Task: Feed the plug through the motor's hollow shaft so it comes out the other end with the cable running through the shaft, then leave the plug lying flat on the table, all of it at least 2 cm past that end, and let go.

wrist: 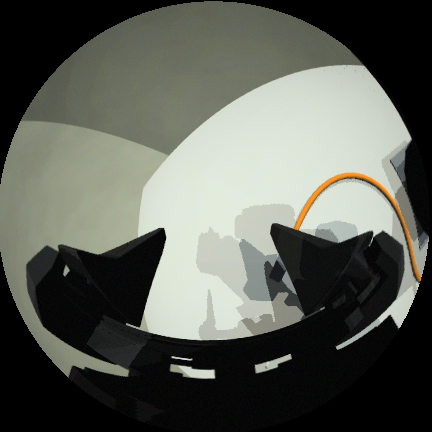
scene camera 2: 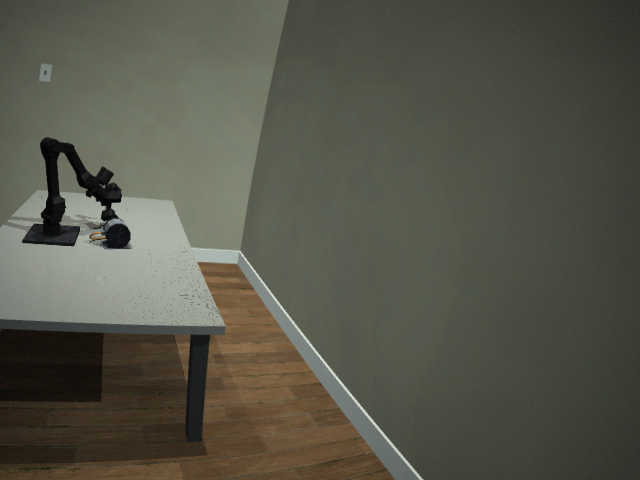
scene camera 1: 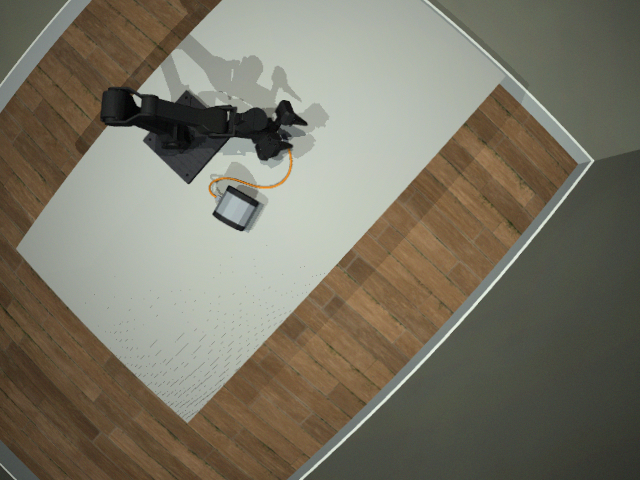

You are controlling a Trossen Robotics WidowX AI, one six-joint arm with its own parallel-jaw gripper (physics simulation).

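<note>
The motor, a grey cylinder with black end caps, lies on its side on the table. The orange cable runs from a small fitting at the motor's upper left in scene camera 1, curves outside the motor and passes under one finger. A small dark piece, apparently the plug, shows low on the table beside the right finger in the wrist view, partly hidden by it. My gripper is open and empty, above the table, up and right of the motor in scene camera 1.
The arm's dark base plate stands on the white table, left of the motor in both scene views. The table's long edge runs to the right of the motor. Shadows of the arm lie around the gripper.
</note>
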